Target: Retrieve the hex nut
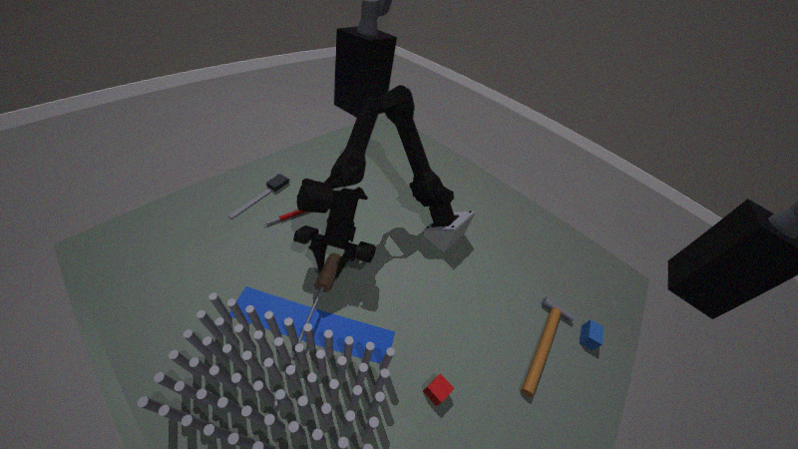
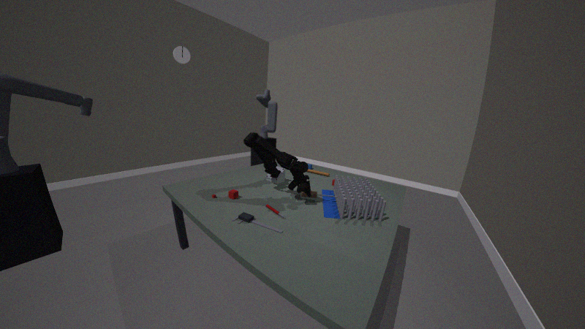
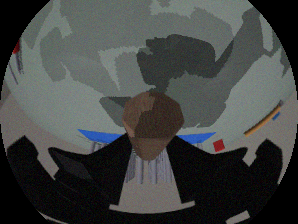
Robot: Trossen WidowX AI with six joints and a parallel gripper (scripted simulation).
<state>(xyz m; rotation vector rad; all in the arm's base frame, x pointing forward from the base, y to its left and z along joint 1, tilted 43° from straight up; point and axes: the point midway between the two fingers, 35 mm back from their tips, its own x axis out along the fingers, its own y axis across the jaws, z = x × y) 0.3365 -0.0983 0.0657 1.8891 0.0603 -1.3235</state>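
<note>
Right now my gripper tip is 10 cm short of the blue taped strip, 6 cm to the right of it and 3 cm above it. Also, from my gripper tip: blue cube 61 cm to the left, 36 cm behind, 1 cm below; then red-handled screwdriver 25 cm to the right, 4 cm behind, 2 cm below; then hook tool 9 cm ahead, 5 cm to the left.
</note>
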